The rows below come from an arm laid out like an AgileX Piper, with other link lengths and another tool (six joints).
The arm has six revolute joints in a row. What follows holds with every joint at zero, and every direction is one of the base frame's. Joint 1 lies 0.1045 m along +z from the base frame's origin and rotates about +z. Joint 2 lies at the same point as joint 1 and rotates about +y. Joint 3 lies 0.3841 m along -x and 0.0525 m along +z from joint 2 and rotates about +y. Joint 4 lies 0.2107 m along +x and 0.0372 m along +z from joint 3 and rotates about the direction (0.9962, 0, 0.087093). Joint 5 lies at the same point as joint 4 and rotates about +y. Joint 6 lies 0.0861 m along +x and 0.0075 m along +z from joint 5 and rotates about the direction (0.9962, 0, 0.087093). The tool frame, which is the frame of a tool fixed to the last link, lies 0.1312 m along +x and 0.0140 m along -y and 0.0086 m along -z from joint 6; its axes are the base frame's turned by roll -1.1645, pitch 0.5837 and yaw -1.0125 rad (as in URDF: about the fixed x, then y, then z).
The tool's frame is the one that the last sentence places.
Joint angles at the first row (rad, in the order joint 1, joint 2, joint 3, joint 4, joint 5, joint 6):
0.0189 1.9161 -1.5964 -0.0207 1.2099 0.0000
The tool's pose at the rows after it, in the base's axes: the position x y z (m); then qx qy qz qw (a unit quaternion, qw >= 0):
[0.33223 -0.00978 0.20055 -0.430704 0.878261 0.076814 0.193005]
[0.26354 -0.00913 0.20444 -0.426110 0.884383 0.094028 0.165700]
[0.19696 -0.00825 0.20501 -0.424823 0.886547 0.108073 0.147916]
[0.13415 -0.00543 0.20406 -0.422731 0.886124 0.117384 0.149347]
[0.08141 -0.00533 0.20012 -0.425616 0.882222 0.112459 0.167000]
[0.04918 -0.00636 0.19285 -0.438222 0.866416 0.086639 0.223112]
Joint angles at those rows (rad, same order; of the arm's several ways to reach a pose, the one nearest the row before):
0.0190 1.7951 -1.3847 -0.0094 1.2143 -0.0054
0.0190 1.6577 -1.1864 0.0000 1.2191 -0.0062
0.0189 1.5163 -1.0007 0.0110 1.2191 -0.0145
0.0190 1.3583 -0.8372 0.0308 1.2191 -0.0218
0.0190 1.1926 -0.7088 0.0365 1.2191 -0.0269
0.0189 1.0149 -0.6139 0.0365 1.1733 -0.0430

